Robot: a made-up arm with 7 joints.
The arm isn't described. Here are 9 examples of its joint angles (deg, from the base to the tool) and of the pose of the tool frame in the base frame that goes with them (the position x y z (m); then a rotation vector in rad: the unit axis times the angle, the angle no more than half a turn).
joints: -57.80 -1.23 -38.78 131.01 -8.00 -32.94 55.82
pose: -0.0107 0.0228 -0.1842 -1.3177 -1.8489 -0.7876
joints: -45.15 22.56 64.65 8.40 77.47 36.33 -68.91
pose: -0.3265 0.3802 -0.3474 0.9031 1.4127 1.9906
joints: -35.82 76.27 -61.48 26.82 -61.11 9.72 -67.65
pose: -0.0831 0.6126 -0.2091 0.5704 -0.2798 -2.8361
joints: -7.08 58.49 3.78 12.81 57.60 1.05 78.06
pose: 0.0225 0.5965 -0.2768 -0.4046 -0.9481 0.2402
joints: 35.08 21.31 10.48 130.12 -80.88 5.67 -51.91
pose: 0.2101 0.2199 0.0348 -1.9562 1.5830 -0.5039
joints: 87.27 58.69 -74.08 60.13 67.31 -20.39 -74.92
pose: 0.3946 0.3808 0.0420 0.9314 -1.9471 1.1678
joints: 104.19 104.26 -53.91 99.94 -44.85 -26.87 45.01
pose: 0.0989 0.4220 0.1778 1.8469 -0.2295 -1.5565
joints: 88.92 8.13 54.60 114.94 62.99 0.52 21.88
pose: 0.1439 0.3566 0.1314 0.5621 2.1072 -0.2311
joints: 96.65 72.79 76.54 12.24 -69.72 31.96 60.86
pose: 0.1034 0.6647 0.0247 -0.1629 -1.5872 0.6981
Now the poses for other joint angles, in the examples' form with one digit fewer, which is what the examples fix.
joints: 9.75 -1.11 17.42 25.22 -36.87 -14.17 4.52
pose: 0.188 0.169 -0.484 0.100 -0.794 -0.375
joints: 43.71 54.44 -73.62 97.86 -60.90 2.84 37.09
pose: 0.285 0.202 -0.195 0.912 -0.498 -2.470
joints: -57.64 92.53 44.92 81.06 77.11 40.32 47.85
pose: 0.258 0.455 -0.048 -0.519 -0.569 -0.281
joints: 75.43 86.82 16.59 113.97 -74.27 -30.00 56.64
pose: 0.001 0.323 0.231 2.558 0.093 -0.744
